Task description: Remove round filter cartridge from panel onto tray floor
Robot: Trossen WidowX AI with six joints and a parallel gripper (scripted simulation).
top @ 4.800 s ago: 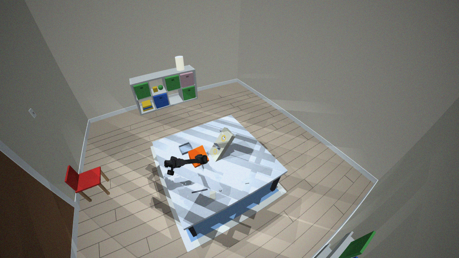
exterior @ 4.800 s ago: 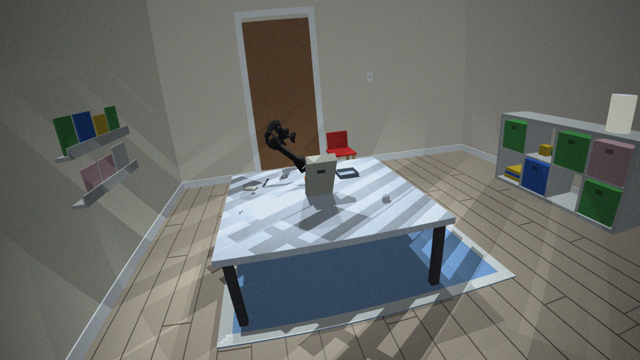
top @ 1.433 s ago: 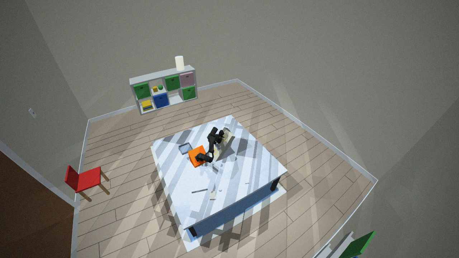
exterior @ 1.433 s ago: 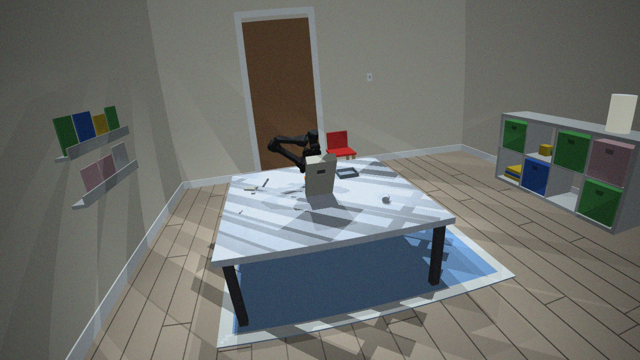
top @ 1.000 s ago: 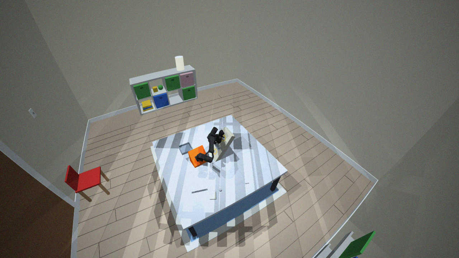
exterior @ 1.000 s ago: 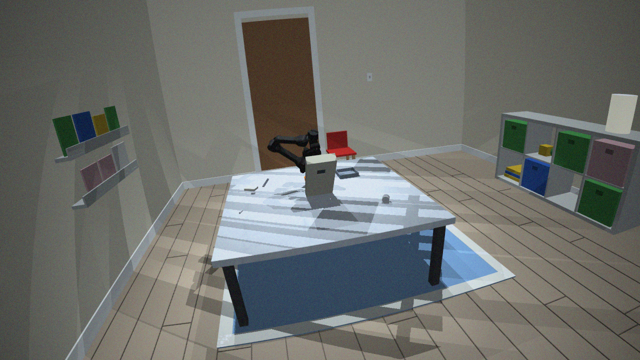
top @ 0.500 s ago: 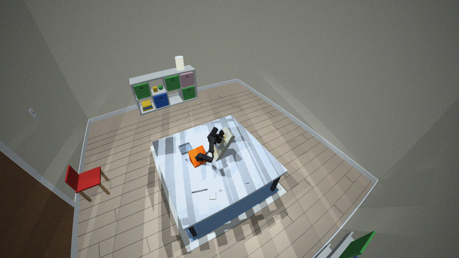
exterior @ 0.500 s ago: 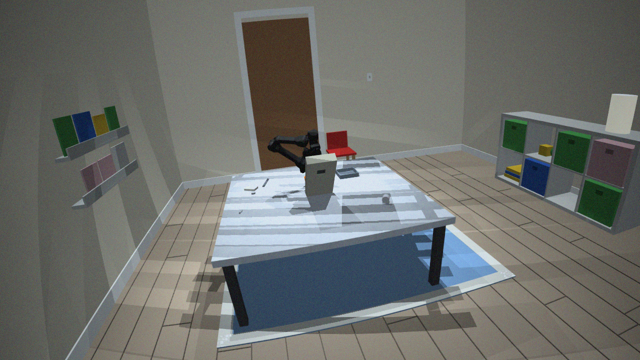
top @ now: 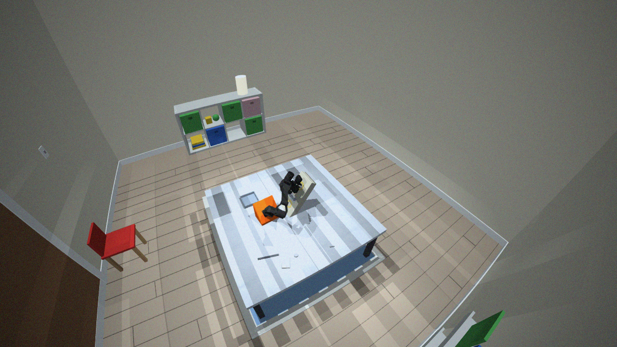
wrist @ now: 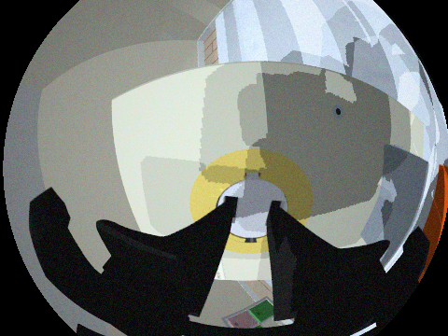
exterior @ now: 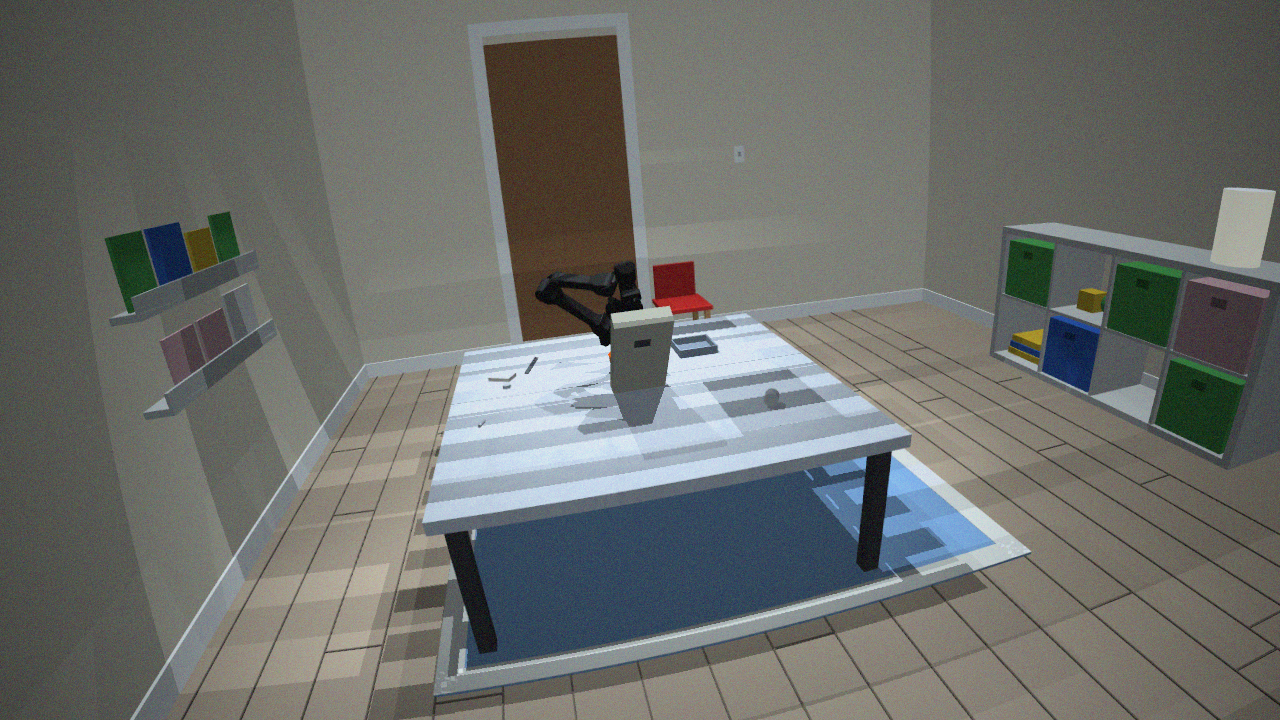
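Now: gripper tip 1 cm short of the round filter cartridge and 1 cm above it. The rest, counted from my gripper tip: grey tray (37 cm behind, 34 cm to the left, 23 cm below); small pale block (47 cm behind, 41 cm to the right, 23 cm below); service panel (8 cm below, 4 cm behind, 1 cm to the left).
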